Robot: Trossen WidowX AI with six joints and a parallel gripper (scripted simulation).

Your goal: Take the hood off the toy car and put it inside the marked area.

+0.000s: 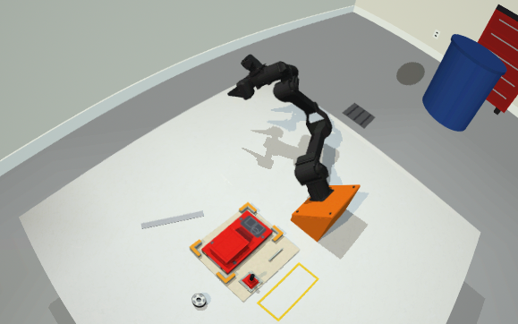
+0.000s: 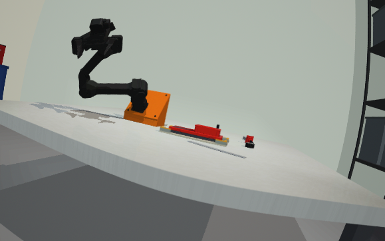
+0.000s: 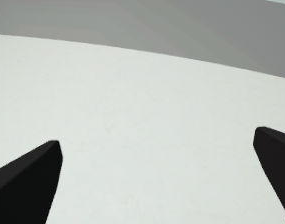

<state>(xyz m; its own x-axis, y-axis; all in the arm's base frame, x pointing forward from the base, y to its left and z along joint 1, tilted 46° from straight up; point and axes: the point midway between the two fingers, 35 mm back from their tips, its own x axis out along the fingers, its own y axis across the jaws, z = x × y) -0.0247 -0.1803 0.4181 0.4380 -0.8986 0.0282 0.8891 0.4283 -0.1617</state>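
My gripper tip is now 34 cm short of the red hood, 37 cm to the right of it and 17 cm above it. Also, from my gripper tip: grey ruler (41 cm ahead, 18 cm to the left, 20 cm below).
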